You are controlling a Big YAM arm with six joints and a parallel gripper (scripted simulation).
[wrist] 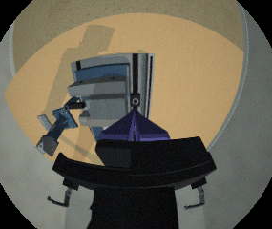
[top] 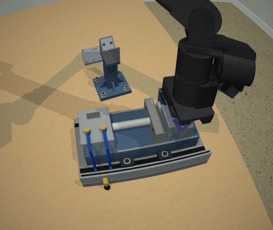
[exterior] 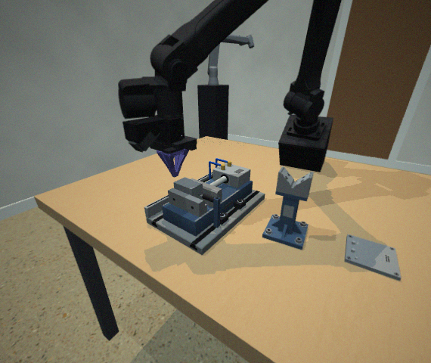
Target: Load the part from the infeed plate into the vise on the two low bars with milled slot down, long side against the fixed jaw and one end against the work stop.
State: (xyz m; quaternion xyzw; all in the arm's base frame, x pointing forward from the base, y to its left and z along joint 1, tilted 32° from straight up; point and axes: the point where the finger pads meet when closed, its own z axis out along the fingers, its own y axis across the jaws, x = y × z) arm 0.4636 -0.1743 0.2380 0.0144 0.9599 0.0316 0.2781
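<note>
Right now the grey part is 4 cm to the left of my hand and 3 cm below it. From my hand the other things lie so: fixed jaw 3 cm ahead, 6 cm to the left, 5 cm below; then black work stop 11 cm to the left, 3 cm below; then moving jaw 4 cm behind, 6 cm to the left, 5 cm below.
</note>
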